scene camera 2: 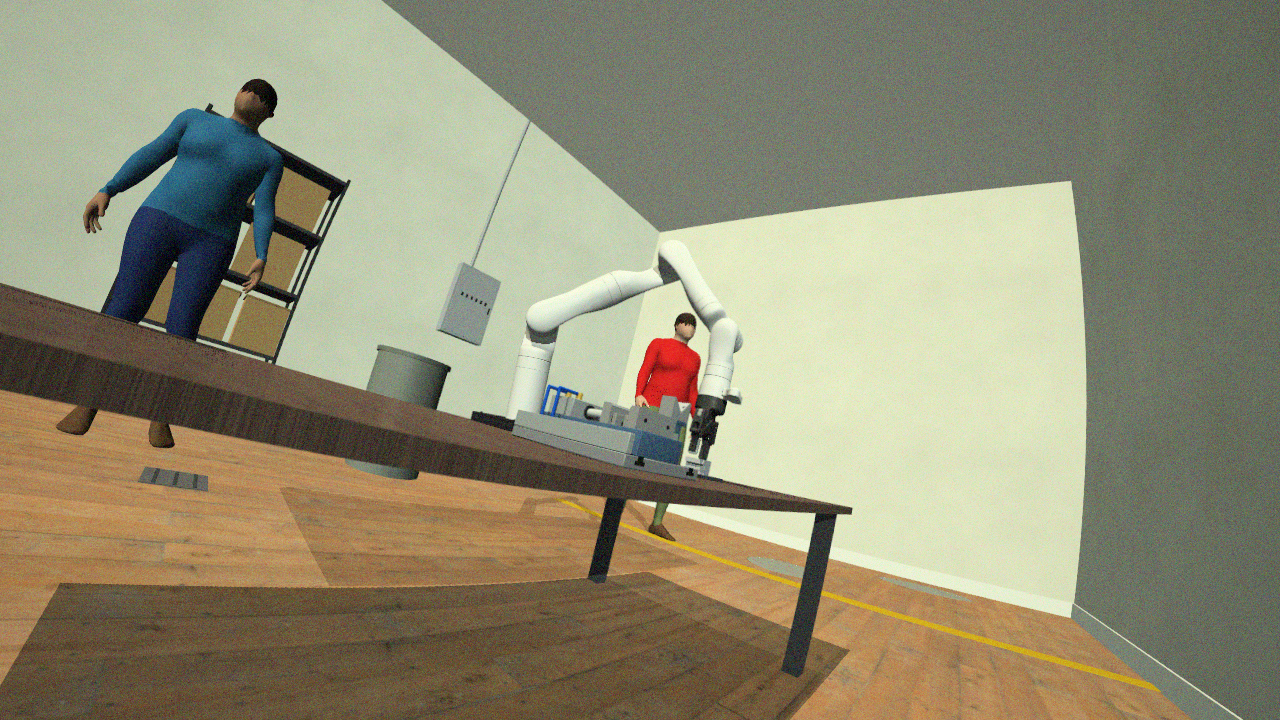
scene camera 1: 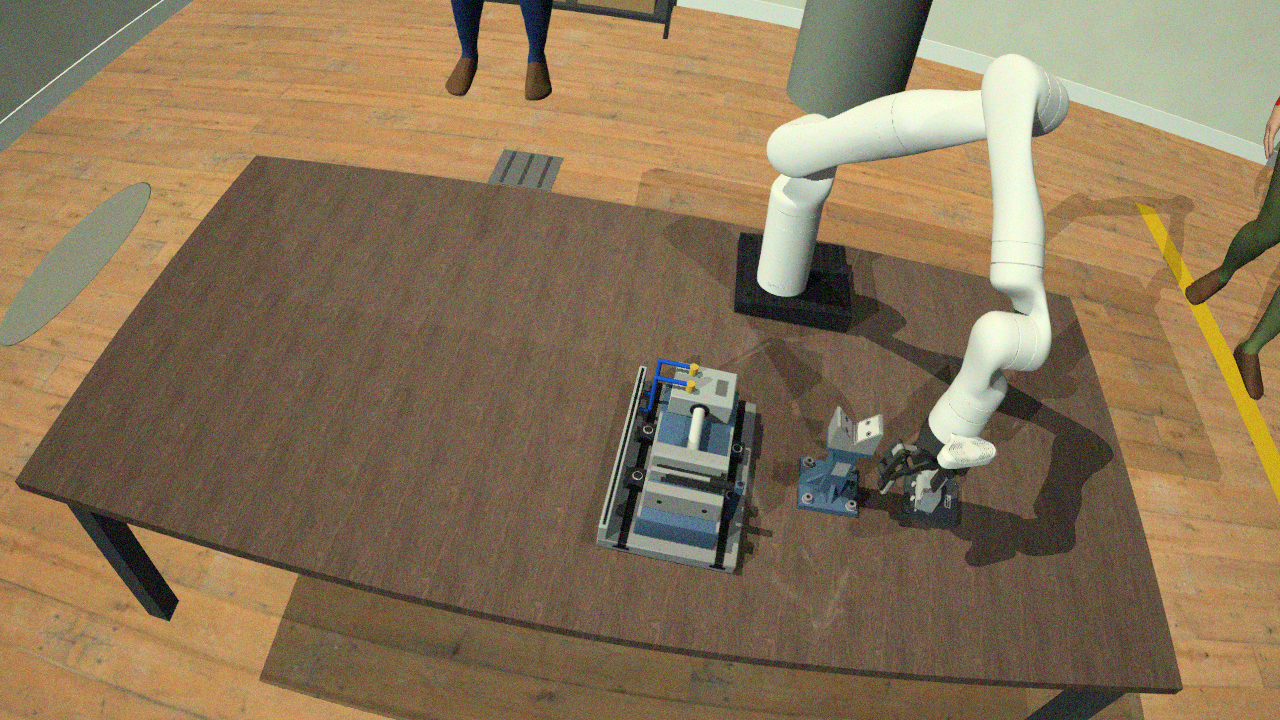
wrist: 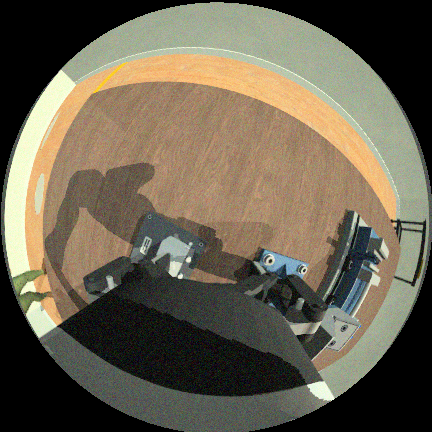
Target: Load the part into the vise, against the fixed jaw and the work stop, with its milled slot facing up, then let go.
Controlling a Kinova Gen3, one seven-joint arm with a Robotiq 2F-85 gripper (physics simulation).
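Frame: origin at the arm's base, x ahead, y left, z up, level; centimetres.
Seen in the pictures: gripper, between the fingertips: (scene camera 2: 697,456) (scene camera 1: 907,488) (wrist: 208,266); arm's base, origin of its link: (scene camera 1: 781,280).
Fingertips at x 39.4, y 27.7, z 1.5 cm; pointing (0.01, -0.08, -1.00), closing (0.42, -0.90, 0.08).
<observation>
Pixels of each thing's top centre, then the offset from my fingertips to it.
- light grey part, centre of its top: (wrist: 163,269) (scene camera 1: 932,481) (scene camera 2: 698,458) dy +4.0, dx -3.1, dz -0.3 cm
- dark base plate, centre of its top: (wrist: 162,255) (scene camera 1: 931,497) dy +5.3, dx -3.2, dz -4.0 cm
- vise, centre of its top: (scene camera 1: 692,432) (scene camera 2: 612,404) (wrist: 369,297) dy -32.8, dx +6.5, dz +5.1 cm
The light grey part (scene camera 1: 927,493) (wrist: 175,254) sits on a dark base plate (scene camera 1: 950,514) (wrist: 148,231) at the right of the table. Fingers partly hide it, and its slot cannot be made out clearly. My gripper (scene camera 1: 913,481) (wrist: 208,266) is open and empty, low over the part, with its fingers apart on either side. In the scene camera 2 view the gripper (scene camera 2: 701,445) points down behind the vise. The vise (scene camera 1: 677,526) (scene camera 2: 581,433) (wrist: 344,286) stands left of the part; its fixed jaw (scene camera 1: 682,503) is at the front. A dark bar, seemingly the work stop, lies near the jaw gap's right end.
A blue stand (scene camera 1: 828,501) (wrist: 283,260) with an angled grey V-shaped top (scene camera 1: 866,431) (wrist: 345,330) stands between the vise and the base plate, close to the left finger. Blue hoses (scene camera 1: 659,380) rise at the vise's rear. A person in red (scene camera 2: 669,365) stands beyond the table.
</observation>
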